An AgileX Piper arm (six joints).
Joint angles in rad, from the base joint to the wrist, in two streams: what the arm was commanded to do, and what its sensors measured. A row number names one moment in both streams.
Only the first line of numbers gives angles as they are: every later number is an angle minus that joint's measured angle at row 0.
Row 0, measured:
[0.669, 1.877, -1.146, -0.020, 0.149, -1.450]
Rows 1 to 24, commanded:
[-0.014, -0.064, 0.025, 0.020, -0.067, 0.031]
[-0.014, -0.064, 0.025, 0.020, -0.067, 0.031]
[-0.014, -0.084, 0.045, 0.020, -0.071, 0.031]
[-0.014, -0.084, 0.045, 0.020, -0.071, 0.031]
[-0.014, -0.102, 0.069, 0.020, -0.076, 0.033]
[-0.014, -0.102, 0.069, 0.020, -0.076, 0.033]
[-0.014, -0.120, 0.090, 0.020, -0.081, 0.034]
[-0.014, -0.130, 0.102, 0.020, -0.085, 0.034]
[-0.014, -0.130, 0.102, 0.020, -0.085, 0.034]
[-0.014, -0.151, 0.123, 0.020, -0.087, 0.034]
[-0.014, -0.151, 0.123, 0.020, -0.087, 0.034]
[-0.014, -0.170, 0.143, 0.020, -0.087, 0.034]
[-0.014, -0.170, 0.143, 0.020, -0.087, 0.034]
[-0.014, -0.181, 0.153, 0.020, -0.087, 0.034]
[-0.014, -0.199, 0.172, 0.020, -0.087, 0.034]
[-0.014, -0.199, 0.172, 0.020, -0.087, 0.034]
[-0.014, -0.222, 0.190, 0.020, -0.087, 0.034]
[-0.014, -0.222, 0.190, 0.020, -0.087, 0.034]
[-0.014, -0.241, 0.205, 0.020, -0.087, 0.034]
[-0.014, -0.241, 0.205, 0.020, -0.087, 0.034]
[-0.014, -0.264, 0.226, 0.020, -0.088, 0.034]
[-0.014, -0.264, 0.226, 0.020, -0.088, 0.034]
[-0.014, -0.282, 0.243, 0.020, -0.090, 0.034]
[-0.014, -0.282, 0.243, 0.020, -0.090, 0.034]
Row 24, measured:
[-0.002, -0.233, 0.233, 0.012, -0.012, 0.016]
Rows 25 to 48, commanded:
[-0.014, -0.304, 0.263, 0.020, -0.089, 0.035]
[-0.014, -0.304, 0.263, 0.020, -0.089, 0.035]
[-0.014, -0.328, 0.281, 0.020, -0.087, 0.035]
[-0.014, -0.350, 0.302, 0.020, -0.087, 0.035]
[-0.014, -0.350, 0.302, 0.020, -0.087, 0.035]
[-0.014, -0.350, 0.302, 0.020, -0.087, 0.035]
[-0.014, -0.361, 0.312, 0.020, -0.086, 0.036]
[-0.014, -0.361, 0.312, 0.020, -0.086, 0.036]
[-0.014, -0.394, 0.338, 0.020, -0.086, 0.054]
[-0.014, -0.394, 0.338, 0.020, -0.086, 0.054]
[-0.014, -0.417, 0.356, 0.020, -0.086, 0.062]
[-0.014, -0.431, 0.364, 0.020, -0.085, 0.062]
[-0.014, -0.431, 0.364, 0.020, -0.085, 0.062]
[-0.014, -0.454, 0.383, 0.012, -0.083, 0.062]
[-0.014, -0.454, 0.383, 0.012, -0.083, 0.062]
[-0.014, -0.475, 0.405, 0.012, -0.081, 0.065]
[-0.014, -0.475, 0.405, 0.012, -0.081, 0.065]
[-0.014, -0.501, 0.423, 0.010, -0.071, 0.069]
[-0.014, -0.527, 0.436, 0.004, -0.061, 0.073]
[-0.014, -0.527, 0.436, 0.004, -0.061, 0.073]
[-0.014, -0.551, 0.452, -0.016, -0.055, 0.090]
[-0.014, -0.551, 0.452, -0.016, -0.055, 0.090]
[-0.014, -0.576, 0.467, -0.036, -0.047, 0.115]
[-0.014, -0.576, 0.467, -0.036, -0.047, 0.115]
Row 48, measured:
[-0.012, -0.526, 0.459, -0.004, 0.009, 0.081]
